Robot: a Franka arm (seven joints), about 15 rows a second.
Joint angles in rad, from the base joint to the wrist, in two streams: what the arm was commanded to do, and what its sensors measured. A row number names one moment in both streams.
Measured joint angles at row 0:
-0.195, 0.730, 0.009, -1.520, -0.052, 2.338, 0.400
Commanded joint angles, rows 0 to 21:
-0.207, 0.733, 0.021, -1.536, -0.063, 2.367, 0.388
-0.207, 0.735, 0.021, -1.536, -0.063, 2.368, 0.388
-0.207, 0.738, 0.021, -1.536, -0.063, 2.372, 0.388
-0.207, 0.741, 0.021, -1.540, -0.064, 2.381, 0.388
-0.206, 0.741, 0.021, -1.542, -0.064, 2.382, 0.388
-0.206, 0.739, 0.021, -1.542, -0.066, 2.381, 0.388
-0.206, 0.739, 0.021, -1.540, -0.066, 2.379, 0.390
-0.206, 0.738, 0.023, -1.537, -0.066, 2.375, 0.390
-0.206, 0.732, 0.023, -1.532, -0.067, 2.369, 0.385
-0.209, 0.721, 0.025, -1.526, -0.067, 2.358, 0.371
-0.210, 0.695, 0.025, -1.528, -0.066, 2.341, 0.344
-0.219, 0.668, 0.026, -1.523, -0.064, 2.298, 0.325
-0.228, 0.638, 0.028, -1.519, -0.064, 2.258, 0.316
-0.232, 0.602, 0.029, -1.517, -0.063, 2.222, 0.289
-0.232, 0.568, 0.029, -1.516, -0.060, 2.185, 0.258
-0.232, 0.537, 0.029, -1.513, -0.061, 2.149, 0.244
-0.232, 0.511, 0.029, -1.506, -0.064, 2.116, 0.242
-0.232, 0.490, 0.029, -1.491, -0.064, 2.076, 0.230
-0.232, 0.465, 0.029, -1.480, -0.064, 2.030, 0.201
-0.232, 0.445, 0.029, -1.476, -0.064, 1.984, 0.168
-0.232, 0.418, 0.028, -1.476, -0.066, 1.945, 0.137
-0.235, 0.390, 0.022, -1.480, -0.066, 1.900, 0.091
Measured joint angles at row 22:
-0.218, 0.465, 0.015, -1.471, -0.058, 2.006, 0.194
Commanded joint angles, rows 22 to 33:
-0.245, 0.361, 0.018, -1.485, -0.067, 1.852, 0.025
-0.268, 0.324, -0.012, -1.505, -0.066, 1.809, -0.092
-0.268, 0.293, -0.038, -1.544, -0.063, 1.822, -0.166
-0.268, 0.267, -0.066, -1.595, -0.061, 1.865, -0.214
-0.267, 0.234, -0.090, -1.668, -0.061, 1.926, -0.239
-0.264, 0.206, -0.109, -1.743, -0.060, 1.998, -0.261
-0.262, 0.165, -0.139, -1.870, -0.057, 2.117, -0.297
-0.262, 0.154, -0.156, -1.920, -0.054, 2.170, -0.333
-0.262, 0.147, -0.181, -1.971, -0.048, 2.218, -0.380
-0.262, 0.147, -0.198, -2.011, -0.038, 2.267, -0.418
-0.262, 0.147, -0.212, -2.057, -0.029, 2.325, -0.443
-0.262, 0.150, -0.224, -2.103, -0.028, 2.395, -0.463
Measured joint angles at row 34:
-0.267, 0.211, -0.187, -1.937, -0.052, 2.238, -0.374
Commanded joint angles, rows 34 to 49:
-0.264, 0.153, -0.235, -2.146, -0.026, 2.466, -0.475
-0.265, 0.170, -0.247, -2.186, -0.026, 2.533, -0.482
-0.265, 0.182, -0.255, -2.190, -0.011, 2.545, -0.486
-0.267, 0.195, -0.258, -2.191, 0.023, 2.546, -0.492
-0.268, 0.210, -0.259, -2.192, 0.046, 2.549, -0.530
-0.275, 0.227, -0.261, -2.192, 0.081, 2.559, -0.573
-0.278, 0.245, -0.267, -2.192, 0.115, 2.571, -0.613
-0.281, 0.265, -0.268, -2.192, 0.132, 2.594, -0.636
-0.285, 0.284, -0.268, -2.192, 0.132, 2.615, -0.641
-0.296, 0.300, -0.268, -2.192, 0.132, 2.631, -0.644
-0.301, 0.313, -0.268, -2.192, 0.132, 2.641, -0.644
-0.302, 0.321, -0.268, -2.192, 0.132, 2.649, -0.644
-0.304, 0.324, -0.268, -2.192, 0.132, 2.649, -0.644
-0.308, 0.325, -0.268, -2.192, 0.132, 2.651, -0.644
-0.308, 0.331, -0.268, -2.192, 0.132, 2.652, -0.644
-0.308, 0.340, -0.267, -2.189, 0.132, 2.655, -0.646
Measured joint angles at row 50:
-0.295, 0.342, -0.274, -2.191, 0.109, 2.646, -0.608
